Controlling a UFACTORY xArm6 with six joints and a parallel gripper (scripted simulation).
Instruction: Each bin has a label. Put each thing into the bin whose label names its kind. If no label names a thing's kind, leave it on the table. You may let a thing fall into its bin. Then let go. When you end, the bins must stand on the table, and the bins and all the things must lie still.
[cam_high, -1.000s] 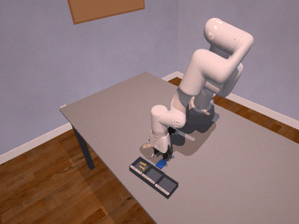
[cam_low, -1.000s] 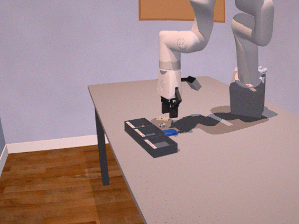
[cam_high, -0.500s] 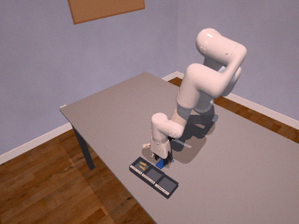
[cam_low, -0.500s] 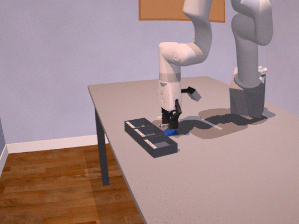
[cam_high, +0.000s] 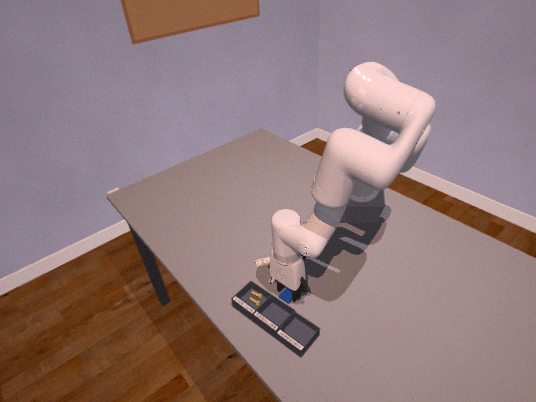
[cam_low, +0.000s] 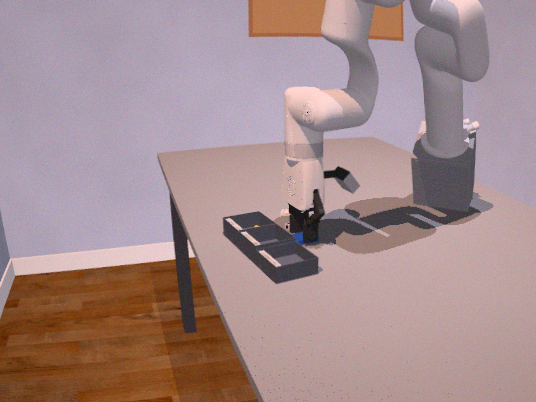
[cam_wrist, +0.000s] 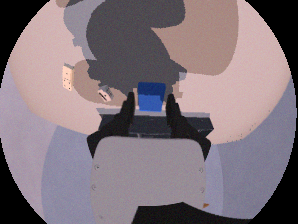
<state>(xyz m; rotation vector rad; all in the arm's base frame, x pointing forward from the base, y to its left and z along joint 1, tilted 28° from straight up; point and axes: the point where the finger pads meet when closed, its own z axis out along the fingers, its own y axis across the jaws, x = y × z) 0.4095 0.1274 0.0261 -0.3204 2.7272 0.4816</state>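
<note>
My gripper is now 20 mm above the blue block. Also, from my hand: cream domino 160 mm to the right, 20 mm below.
</note>
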